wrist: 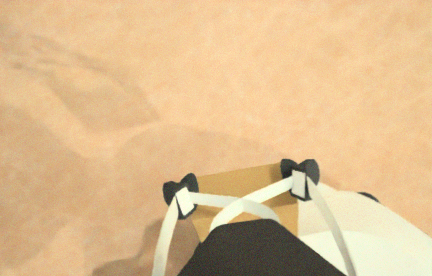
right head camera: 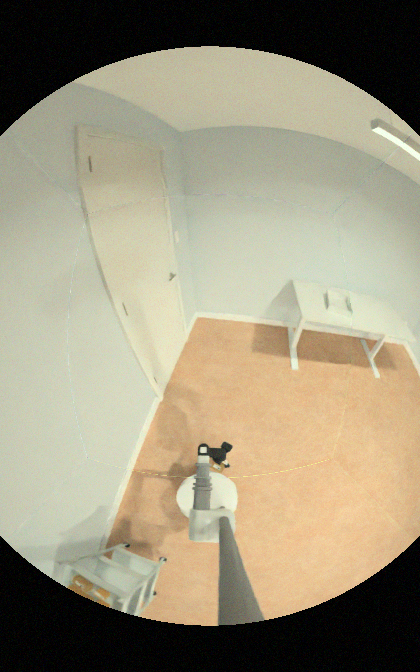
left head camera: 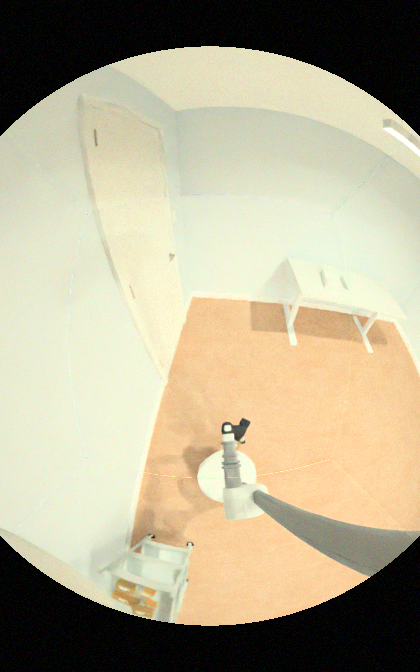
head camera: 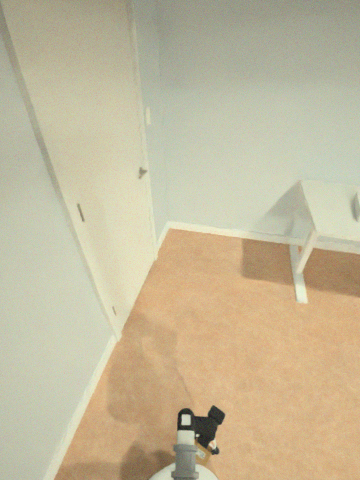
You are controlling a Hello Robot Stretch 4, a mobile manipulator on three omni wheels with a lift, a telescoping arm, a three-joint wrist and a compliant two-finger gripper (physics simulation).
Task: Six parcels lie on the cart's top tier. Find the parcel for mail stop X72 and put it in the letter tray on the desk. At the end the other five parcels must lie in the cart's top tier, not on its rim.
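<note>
My gripper is shut on a brown parcel, held above the floor close to my base. Its white label shows in the head view, too small to read. The letter tray stands on the white desk by the far wall. Its left side wall shows; the head view cuts the tray off. The cart is at the lower left, partly cut off. Several brown parcels lie in its top tier; their labels are unreadable.
A closed door is in the left wall. The desk's left leg reaches the floor right of the door corner. The floor lies between my base and the desk.
</note>
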